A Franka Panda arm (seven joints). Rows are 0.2 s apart.
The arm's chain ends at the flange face. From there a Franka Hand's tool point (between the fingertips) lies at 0.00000 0.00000 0.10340 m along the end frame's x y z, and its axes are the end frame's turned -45 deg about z.
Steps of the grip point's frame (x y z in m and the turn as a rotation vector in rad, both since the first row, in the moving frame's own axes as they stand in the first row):
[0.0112, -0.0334, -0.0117, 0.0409, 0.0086, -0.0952]
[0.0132, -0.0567, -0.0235, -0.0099, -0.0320, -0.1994]
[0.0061, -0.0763, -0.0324, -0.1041, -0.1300, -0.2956]
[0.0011, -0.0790, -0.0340, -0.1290, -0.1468, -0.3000]
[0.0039, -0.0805, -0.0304, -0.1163, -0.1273, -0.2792]
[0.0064, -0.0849, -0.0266, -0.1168, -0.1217, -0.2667]
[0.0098, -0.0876, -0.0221, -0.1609, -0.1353, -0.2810]
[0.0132, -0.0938, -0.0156, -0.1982, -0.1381, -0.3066]
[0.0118, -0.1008, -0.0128, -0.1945, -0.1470, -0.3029]
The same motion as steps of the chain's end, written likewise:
[-0.0132, -0.0280, -0.0116, 0.0350, -0.0228, -0.0952]
[-0.0295, -0.0526, -0.0234, -0.0296, -0.0156, -0.1994]
[-0.0503, -0.0753, -0.0310, -0.1655, -0.0183, -0.2956]
[-0.0568, -0.0766, -0.0320, -0.1950, -0.0126, -0.3000]
[-0.0558, -0.0773, -0.0289, -0.1723, -0.0078, -0.2792]
[-0.0575, -0.0818, -0.0251, -0.1686, -0.0035, -0.2667]
[-0.0599, -0.0898, -0.0198, -0.2094, 0.0181, -0.2810]
[-0.0650, -0.0990, -0.0126, -0.2378, 0.0425, -0.3066]
[-0.0701, -0.1034, -0.0098, -0.2415, 0.0336, -0.3029]

